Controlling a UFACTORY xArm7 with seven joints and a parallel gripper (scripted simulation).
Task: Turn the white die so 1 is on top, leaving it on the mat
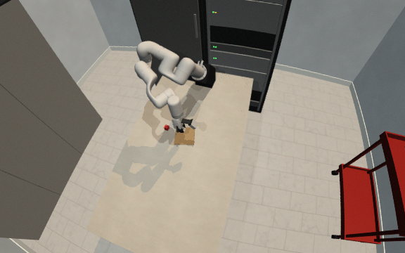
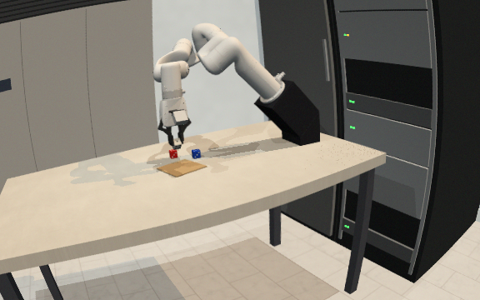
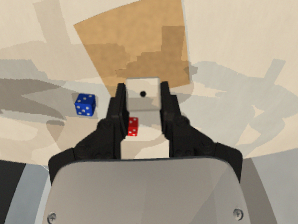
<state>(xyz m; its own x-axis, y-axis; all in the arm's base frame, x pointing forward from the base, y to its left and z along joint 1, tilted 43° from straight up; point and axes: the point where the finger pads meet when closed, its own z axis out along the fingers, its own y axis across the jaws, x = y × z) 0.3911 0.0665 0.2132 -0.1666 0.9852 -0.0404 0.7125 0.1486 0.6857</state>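
The brown mat lies 1 cm behind my hand and 11 cm below it. The rest, counted from my hand: red die 1 cm behind, 15 cm to the right, 10 cm below; then blue die 9 cm behind, 10 cm to the right, 10 cm below; then white die 2 cm below.
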